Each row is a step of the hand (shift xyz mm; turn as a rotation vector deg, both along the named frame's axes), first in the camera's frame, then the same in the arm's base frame.
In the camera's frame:
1: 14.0 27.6 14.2 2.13 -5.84 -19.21
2: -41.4 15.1 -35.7 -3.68 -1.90 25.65
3: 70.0 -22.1 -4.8 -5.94 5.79 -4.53
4: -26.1 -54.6 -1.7 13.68 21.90 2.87
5: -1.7 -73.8 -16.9 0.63 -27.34 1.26
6: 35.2 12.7 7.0 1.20 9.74 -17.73
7: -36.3 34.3 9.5 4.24 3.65 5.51
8: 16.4 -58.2 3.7 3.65 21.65 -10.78
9: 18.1 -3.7 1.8 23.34 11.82 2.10
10: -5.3 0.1 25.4 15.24 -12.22 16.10
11: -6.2 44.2 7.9 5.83 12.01 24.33
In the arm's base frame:
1: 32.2 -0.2 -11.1 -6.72 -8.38 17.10
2: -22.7 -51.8 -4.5 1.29 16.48 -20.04
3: 28.1 42.1 53.4 -0.48 -9.15 -2.30
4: -57.4 18.8 3.9 25.54 -4.58 -1.21
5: -58.8 31.2 36.2 -19.47 17.14 8.75
6: 33.5 13.5 12.0 4.44 -16.95 10.18
7: 3.6 -30.6 -40.5 6.52 3.49 -2.64
8: -31.5 44.1 27.0 16.17 -18.16 2.62
9: 9.3 11.7 10.9 24.22 5.28 8.62
10: 1.7 14.4 -21.5 4.05 24.92 1.79
11: 30.1 -23.5 -24.4 17.42 11.86 -18.05

